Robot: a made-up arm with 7 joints. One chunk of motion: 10 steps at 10 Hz.
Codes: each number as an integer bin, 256 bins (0 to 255) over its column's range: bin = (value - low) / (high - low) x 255, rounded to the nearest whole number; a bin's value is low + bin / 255 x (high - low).
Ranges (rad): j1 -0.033..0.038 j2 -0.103..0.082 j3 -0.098..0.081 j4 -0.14..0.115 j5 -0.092..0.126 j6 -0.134..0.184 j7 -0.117..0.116
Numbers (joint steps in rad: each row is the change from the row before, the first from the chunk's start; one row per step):
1: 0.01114 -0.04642 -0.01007 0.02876 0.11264 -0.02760 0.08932
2: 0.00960 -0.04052 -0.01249 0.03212 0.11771 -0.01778 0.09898
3: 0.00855 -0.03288 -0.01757 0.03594 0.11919 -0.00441 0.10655
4: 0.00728 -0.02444 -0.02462 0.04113 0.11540 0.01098 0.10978
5: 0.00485 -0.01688 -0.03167 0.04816 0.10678 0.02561 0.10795
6: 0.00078 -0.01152 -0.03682 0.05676 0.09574 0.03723 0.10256
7: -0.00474 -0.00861 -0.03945 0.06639 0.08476 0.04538 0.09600
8: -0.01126 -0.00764 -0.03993 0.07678 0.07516 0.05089 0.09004
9: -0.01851 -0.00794 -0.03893 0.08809 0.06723 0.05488 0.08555
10: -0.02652 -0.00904 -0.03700 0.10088 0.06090 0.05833 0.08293
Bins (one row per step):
1: 159 78 125 169 239 85 226
2: 153 86 122 172 245 93 236
3: 149 97 115 176 247 104 245
4: 145 108 105 181 243 116 248
5: 136 119 94 188 233 128 246
6: 121 126 87 197 220 137 240
7: 101 130 83 206 207 144 233
8: 78 131 83 217 196 148 227
9: 52 131 84 228 186 151 222
10: 23 130 87 241 179 154 219

